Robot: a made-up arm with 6 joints.
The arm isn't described. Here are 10 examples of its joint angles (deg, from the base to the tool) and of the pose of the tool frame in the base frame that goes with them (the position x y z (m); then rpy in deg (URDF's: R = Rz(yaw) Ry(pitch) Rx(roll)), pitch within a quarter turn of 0, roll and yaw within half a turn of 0).
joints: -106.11 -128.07 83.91 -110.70 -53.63 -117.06
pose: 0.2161 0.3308 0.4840 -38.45 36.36 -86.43
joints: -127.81 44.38 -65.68 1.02 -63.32 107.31
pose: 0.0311 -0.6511 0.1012 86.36 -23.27 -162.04
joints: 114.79 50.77 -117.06 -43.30 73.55 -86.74
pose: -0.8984 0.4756 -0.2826 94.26 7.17 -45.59
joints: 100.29 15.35 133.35 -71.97 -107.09 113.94
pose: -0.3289 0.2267 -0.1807 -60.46 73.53 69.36
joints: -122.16 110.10 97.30 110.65 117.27 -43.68
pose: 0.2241 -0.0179 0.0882 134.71 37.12 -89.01
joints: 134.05 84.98 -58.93 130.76 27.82 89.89
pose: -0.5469 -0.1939 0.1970 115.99 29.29 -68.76
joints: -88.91 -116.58 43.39 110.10 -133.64 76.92
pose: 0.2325 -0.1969 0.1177 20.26 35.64 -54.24
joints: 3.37 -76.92 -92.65 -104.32 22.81 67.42
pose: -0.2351 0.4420 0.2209 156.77 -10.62 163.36
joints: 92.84 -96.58 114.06 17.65 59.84 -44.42
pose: -0.3873 0.0638 0.7080 -80.77 11.42 -54.90
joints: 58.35 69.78 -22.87 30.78 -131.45 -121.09
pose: 0.0599 0.1790 0.2431 137.00 9.61 97.93
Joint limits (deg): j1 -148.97..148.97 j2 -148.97..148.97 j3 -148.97..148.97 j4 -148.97..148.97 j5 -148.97..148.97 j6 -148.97..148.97
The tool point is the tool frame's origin. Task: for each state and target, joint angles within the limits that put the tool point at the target. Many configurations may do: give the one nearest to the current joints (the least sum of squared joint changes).
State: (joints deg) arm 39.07 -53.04 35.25 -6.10 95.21 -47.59
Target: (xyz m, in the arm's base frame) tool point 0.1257 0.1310 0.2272
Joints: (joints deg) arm 67.80 -55.25 33.56 37.68 89.02 -19.83
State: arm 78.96 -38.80 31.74 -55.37 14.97 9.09
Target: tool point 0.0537 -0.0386 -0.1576
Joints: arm 86.76 -33.19 20.51 -16.04 19.68 -19.15
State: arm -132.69 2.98 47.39 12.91 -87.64 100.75
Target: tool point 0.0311 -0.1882 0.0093
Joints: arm -143.51 -17.90 48.42 41.11 -86.56 85.08
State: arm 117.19 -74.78 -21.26 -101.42 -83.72 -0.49
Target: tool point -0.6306 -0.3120 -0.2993
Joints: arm 106.26 -42.10 -4.59 -108.72 -89.69 -8.92
